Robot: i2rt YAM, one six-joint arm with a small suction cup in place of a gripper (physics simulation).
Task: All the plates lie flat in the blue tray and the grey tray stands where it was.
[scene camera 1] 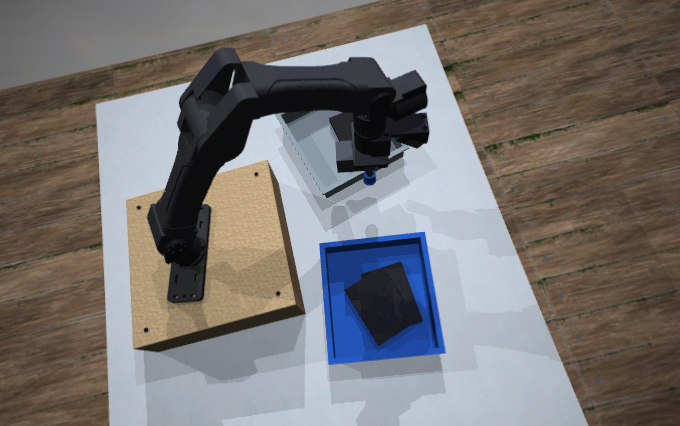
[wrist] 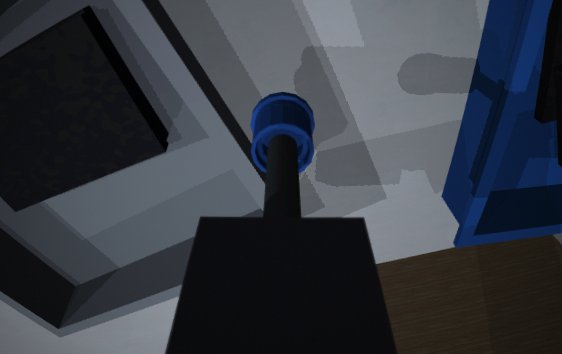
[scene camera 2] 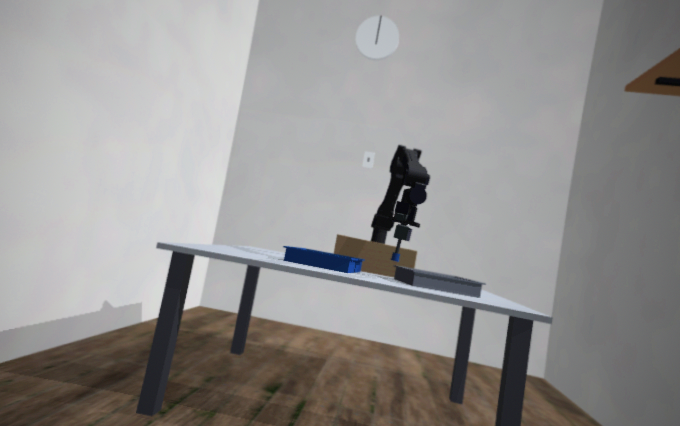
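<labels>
Scene camera 1 shows a grey tray and a blue tray. The wrist view shows the grey tray too, and the blue tray is there in the wrist view (496, 188). You get the blue tray in scene camera 2 as well, and the grey tray is there in scene camera 2 (419, 278). On the grey tray, (wrist: 119, 244) and (scene camera 1: 307, 145) are the same spot. On the blue tray, (scene camera 2: 346, 264) and (scene camera 1: 419, 241) are the same spot.
</labels>
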